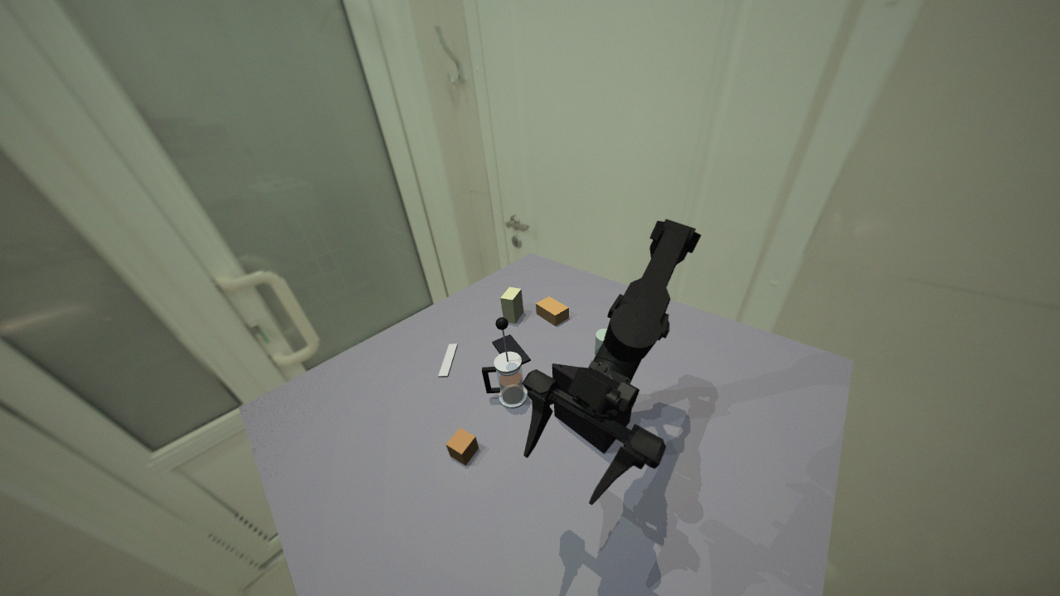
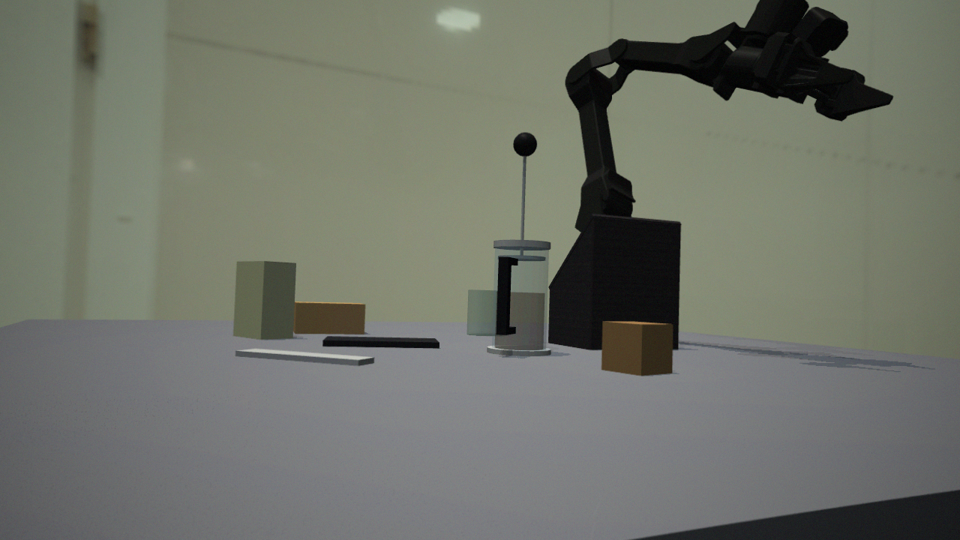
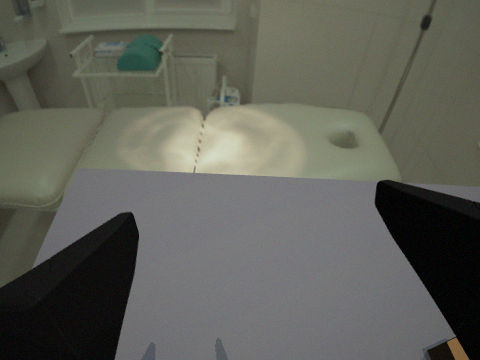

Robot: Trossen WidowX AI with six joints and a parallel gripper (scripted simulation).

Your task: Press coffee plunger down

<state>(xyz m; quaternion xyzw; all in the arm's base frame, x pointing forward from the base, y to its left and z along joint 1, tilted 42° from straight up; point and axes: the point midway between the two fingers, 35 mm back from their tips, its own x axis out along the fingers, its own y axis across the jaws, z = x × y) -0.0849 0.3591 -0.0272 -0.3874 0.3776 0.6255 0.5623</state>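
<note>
My gripper tip is 35 cm short of the glass coffee press, 23 cm to the left of it and 20 cm above it. From my gripper tip the other things lie so: pale green cup: 55 cm to the right, 30 cm below, 22 cm ahead; flat black plate: 48 cm ahead, 37 cm to the right, 33 cm below.
</note>
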